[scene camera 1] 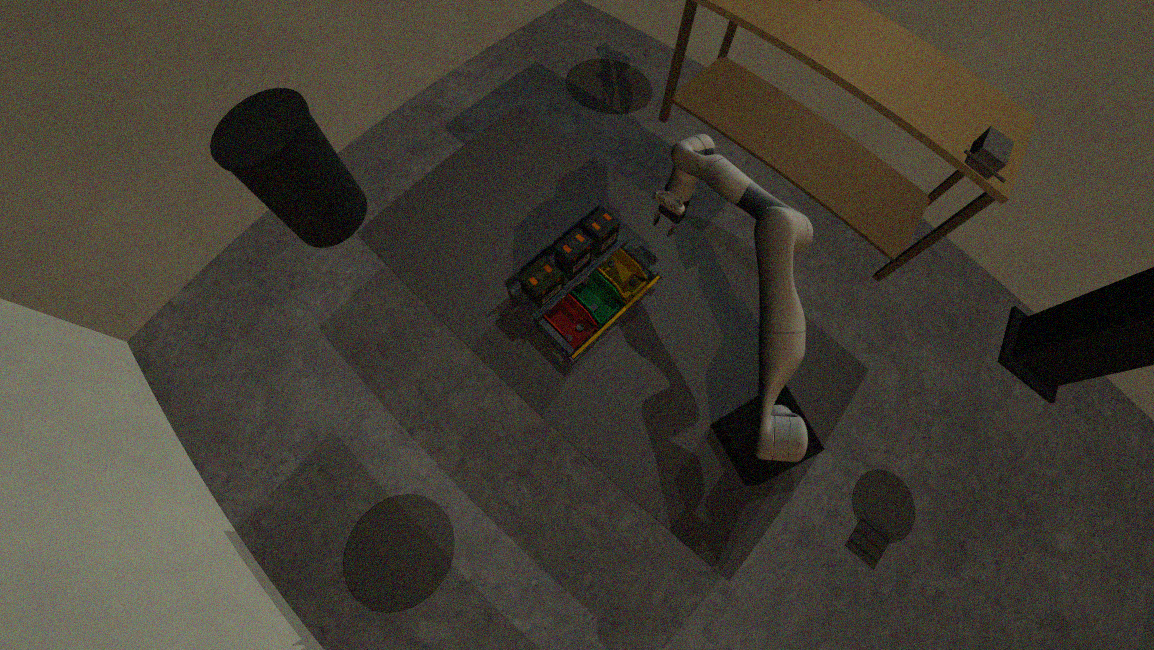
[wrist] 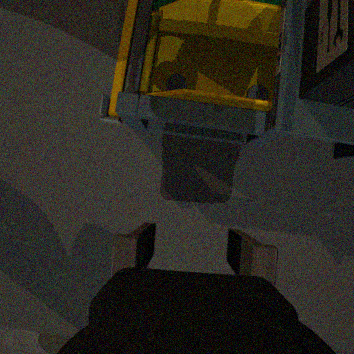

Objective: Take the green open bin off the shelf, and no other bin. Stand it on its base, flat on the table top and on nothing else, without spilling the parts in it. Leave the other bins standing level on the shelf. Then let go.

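Frame: origin at the arm's base, x back, y right, z up, level; millimetres.
Where they show: gripper, fingertip midpoint: (scene camera 1: 662,228) (wrist: 190,241).
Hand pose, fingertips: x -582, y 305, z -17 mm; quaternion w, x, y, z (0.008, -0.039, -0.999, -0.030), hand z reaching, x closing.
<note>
After its pixels a point has its place.
The green open bin (scene camera 1: 595,297) @[x -635, y 38, z -144 mm] sits between the red bin (scene camera 1: 570,322) @[x -647, y -76, z -145 mm] and the yellow bin (scene camera 1: 623,272) @[x -616, y 166, z -144 mm] (wrist: 215,55) @[x -618, y 114, z -144 mm] on the lower front level of the shelf (scene camera 1: 574,353) (wrist: 205,117) @[x -598, y 207, z -69 mm]. In the wrist view a thin green strip shows at the top edge; the rest of that bin is out of view. My gripper (scene camera 1: 663,226) @[x -582, y 305, z -17 mm] (wrist: 190,241) @[x -582, y 305, z -17 mm] is open and empty. It hangs beyond the yellow-bin end of the shelf, apart from it, over the grey table top (scene camera 1: 484,209) @[x -1149, y 76, z -154 mm] (wrist: 50,135) @[x -414, y 207, z -154 mm]. Small parts show in the yellow and red bins; the green bin's parts are too dark to tell.
Several black cases with orange latches (scene camera 1: 574,248) @[x -720, y 36, z 78 mm] (wrist: 327,50) @[x -676, y 174, z -3 mm] stand in a row behind the open bins. A yellow rail (scene camera 1: 615,318) @[x -536, y 0, z -89 mm] (wrist: 120,75) @[x -517, y 160, z -88 mm] runs along the shelf's front. A wooden bench (scene camera 1: 872,48) and a black cylinder (scene camera 1: 298,177) stand farther off.
</note>
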